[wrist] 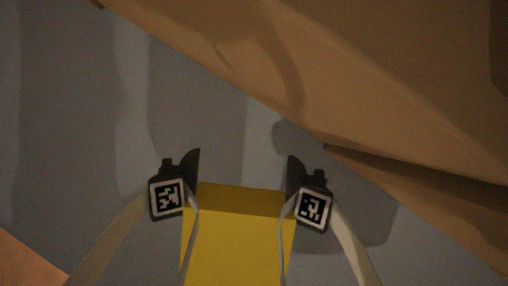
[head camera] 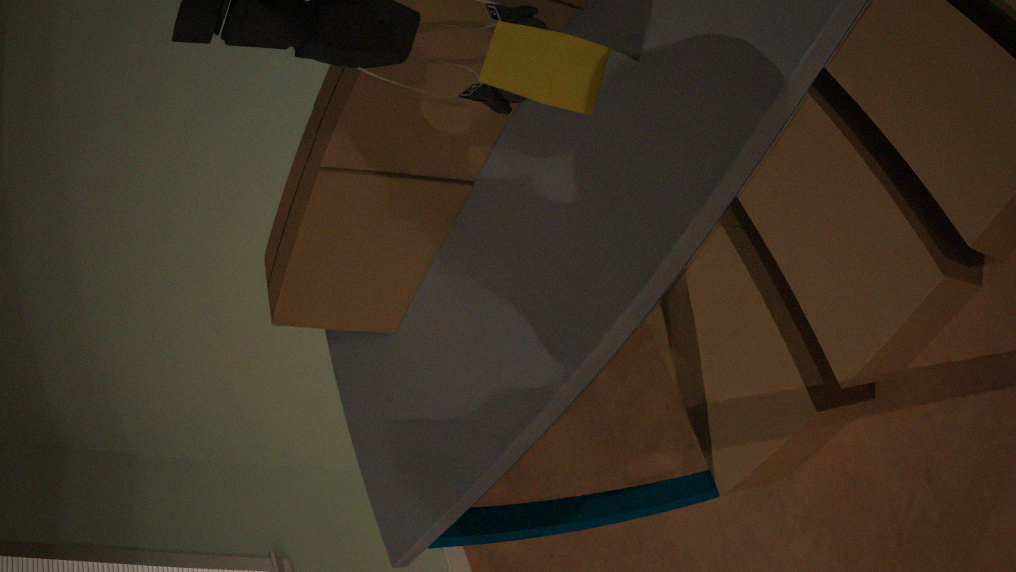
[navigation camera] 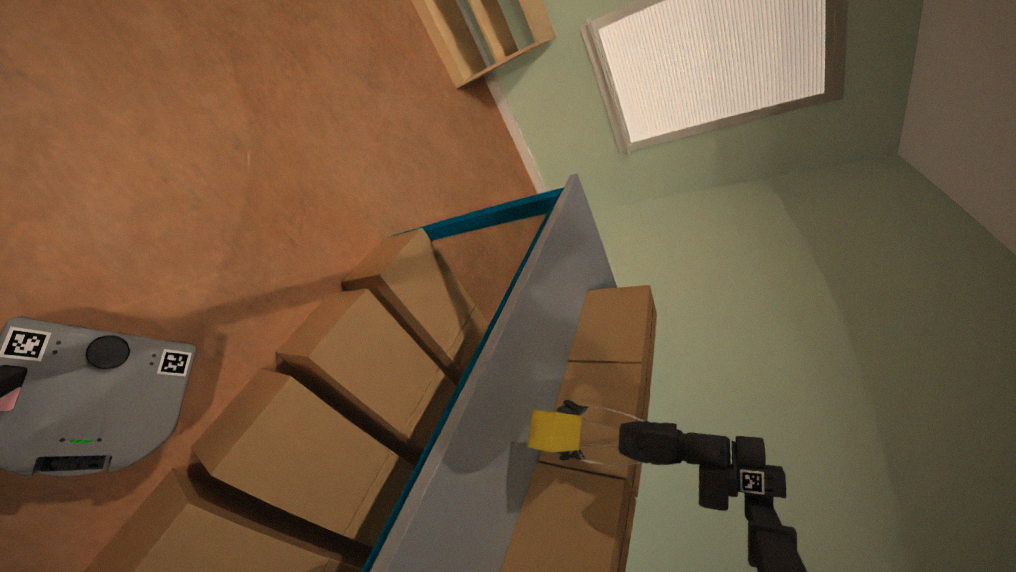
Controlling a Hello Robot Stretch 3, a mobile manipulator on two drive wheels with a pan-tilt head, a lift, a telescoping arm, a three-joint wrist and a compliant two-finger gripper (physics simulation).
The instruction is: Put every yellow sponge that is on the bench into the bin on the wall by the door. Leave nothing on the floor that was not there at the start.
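Pixels of known places: gripper, fingertip midpoint: [wrist: 244, 170]; robot's base, origin of the base link: [navigation camera: 108, 350].
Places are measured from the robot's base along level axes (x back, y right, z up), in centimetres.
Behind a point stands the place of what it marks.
A yellow sponge block [head camera: 543, 67] @(x 1.3, y 51.4, z 100.9 cm) [navigation camera: 554, 431] @(x 1.3, y 50.2, z 100.8 cm) [wrist: 232, 250] @(x 1.9, y 57.5, z 101.4 cm) is held between the two fingertips of my gripper [head camera: 509, 58] @(x 2.3, y 61.1, z 96.2 cm) [navigation camera: 571, 431] @(x 2.3, y 61.1, z 96.2 cm) [wrist: 244, 170] @(x 2.3, y 61.1, z 96.2 cm). The gripper is shut on it, with one fingertip on each side. The sponge hangs a little above the grey bench top [head camera: 604, 191] @(x -7.9, y 53.4, z 91.4 cm) [navigation camera: 561, 262] @(x -36.0, y 69.1, z 91.4 cm) [wrist: 70, 100] @(x -15.3, y 66.3, z 91.4 cm), and its shadow lies apart from it on the bench. The lower end of the sponge is cut off in the wrist view. The bin and the door do not show in these views.
Brown boxes [head camera: 355, 248] @(x -21.5, y 80.4, z 101.6 cm) [navigation camera: 615, 326] @(x -21.5, y 80.4, z 101.9 cm) [wrist: 375, 75] stand along the wall side of the bench, close to the gripper. Larger boxes [head camera: 846, 234] [navigation camera: 298, 454] stand under its front edge. A blue frame bar [head camera: 583, 508] @(x -60.3, y 78.9, z 58.9 cm) [navigation camera: 490, 216] @(x -60.9, y 77.9, z 59.3 cm), my base [navigation camera: 142, 405] @(x 10.8, y 9.0, z 16.0 cm) and a window [navigation camera: 710, 63] @(x -191.6, y 161.5, z 142.8 cm) also show.
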